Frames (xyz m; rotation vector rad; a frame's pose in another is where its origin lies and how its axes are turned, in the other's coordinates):
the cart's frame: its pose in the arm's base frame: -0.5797 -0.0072 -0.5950 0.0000 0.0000 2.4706
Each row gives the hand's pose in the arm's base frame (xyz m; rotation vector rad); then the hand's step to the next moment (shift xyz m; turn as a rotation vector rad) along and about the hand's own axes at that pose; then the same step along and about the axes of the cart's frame.
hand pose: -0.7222 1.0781 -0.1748 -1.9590 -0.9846 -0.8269
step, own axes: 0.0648 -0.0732 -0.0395 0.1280 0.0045 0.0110
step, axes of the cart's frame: 0.0411 0.0099 0.0966 -0.0217 -0.0830 0.0957
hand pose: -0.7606 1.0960 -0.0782 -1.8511 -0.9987 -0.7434
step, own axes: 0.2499 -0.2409 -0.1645 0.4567 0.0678 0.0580
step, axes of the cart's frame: 0.0812 0.0563 0.3712 -0.1125 -0.3265 0.3119
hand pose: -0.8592 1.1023 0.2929 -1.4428 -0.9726 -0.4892
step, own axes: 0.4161 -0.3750 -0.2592 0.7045 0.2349 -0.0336
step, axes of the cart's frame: -0.1126 0.1439 0.5895 -0.3423 -0.5079 0.4212
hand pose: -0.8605 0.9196 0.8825 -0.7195 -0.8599 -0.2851
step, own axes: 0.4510 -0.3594 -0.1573 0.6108 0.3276 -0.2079
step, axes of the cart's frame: -0.3708 0.1489 0.4446 -0.4470 -0.5206 0.2298
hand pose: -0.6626 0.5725 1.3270 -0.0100 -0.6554 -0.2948
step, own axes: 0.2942 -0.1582 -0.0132 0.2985 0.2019 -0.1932
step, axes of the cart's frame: -0.2897 0.0656 0.1534 -0.2513 -0.3197 0.0430
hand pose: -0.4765 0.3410 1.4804 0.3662 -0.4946 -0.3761
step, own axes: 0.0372 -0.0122 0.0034 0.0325 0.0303 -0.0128
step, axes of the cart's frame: -0.0370 0.0057 0.0120 -0.0225 -0.0376 0.0150
